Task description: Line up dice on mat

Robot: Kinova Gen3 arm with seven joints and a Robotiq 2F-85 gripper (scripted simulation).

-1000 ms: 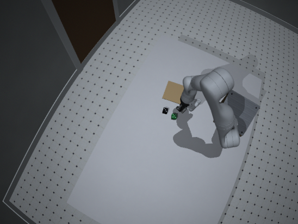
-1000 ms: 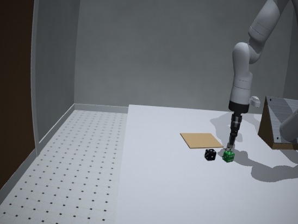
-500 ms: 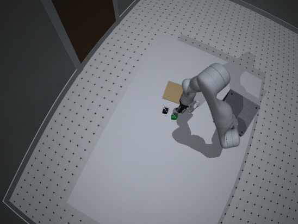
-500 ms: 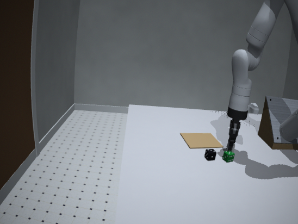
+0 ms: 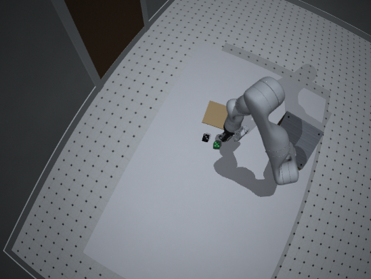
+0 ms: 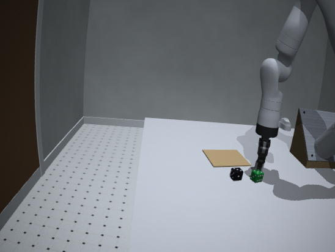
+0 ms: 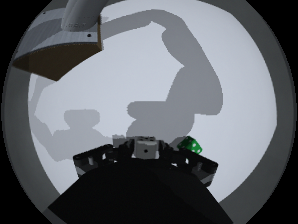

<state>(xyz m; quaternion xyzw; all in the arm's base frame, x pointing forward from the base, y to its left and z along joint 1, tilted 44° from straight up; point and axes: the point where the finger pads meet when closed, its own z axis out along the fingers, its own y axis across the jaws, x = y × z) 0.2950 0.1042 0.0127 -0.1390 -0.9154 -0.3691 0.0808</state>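
Now: hand right at the white die. From my hand the other things lie so: black die: 90 mm ahead, 60 mm to the left; then green die: 30 mm ahead, 70 mm to the left; then tan mat: 100 mm ahead, 90 mm to the right, 20 mm below.
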